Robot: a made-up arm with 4 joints. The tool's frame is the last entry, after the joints. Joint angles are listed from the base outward. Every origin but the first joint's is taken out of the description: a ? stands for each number. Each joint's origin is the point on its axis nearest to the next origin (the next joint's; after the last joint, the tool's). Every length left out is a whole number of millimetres.
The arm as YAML. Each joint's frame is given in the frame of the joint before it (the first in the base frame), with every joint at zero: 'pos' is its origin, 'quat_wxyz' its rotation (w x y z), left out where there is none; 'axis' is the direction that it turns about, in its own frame. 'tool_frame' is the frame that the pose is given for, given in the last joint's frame.
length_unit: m
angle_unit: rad
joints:
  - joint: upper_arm
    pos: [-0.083, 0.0, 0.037]
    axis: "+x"
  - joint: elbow
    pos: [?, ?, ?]
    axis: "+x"
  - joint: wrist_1
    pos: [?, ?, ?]
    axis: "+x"
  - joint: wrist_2
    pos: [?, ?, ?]
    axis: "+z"
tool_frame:
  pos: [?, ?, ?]
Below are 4 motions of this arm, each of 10 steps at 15 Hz.
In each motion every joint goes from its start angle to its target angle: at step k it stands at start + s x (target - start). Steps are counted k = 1, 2, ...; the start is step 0. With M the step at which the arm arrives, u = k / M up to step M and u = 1 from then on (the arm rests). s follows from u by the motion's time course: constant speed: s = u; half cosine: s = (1 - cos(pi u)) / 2; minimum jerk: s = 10 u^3 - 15 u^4 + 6 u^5.
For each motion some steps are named. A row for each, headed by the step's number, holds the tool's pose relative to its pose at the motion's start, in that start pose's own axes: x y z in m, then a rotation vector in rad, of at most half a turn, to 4 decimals.
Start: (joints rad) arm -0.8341 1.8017 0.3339 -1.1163
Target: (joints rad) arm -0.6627 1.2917 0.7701 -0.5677
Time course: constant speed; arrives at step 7
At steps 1, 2, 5, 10:
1: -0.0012 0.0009 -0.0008 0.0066 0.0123 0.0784
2: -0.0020 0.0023 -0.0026 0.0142 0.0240 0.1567
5: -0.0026 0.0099 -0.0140 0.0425 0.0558 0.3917
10: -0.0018 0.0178 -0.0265 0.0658 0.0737 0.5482

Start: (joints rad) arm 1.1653 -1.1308 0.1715 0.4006
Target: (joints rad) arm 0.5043 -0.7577 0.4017 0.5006
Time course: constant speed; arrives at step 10
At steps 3, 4, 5, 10:
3: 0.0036 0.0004 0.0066 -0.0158 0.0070 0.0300
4: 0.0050 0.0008 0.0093 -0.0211 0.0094 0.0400
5: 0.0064 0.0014 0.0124 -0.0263 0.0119 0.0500
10: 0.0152 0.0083 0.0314 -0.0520 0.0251 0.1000

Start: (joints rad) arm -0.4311 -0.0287 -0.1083 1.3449
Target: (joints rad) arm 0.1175 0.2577 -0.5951 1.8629
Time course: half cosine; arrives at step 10
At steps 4, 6, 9, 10:
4: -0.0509 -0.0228 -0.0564 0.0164 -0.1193 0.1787
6: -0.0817 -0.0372 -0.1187 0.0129 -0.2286 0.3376
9: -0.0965 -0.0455 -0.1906 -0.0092 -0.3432 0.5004
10: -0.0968 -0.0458 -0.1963 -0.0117 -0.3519 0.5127

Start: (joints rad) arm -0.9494 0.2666 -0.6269 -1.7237
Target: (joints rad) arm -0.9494 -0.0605 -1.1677 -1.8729
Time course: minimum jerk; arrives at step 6
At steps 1, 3, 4, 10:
1: -0.0054 -0.0005 -0.0016 0.0048 -0.0304 -0.0053
3: -0.0656 -0.0052 -0.0337 0.0821 -0.4262 -0.0734
4: -0.0913 -0.0061 -0.0609 0.1443 -0.6708 -0.1132
10: -0.1035 -0.0056 -0.0821 0.1959 -0.8463 -0.1397

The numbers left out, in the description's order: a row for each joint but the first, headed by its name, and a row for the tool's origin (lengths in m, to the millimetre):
elbow: 0.0 -0.116 -0.062
wrist_1: 0.0 -0.067 0.291
wrist_2: 0.0 0.073 0.089
tool: -0.048 -0.096 0.0

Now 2 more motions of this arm.
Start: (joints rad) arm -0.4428 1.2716 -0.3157 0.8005
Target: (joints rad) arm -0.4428 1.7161 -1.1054 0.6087
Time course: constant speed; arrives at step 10
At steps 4, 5, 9, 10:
4: -0.0289 -0.0171 -0.0279 -0.0999 0.0954 -0.0766
5: -0.0354 -0.0206 -0.0362 -0.1260 0.1180 -0.0957
9: -0.0579 -0.0312 -0.0744 -0.2350 0.2037 -0.1712
10: -0.0626 -0.0329 -0.0851 -0.2634 0.2239 -0.1899

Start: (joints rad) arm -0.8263 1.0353 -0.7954 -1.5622
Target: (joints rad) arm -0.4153 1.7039 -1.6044 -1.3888
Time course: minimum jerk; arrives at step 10
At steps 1, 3, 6, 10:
1: 0.0017 -0.0001 -0.0025 0.0000 0.0023 0.0015
3: 0.0277 -0.0015 -0.0504 0.0010 0.0441 0.0283
6: 0.0545 -0.0054 -0.2272 0.0125 0.1844 0.1180
10: 0.0240 -0.0069 -0.3309 0.0258 0.2697 0.1723

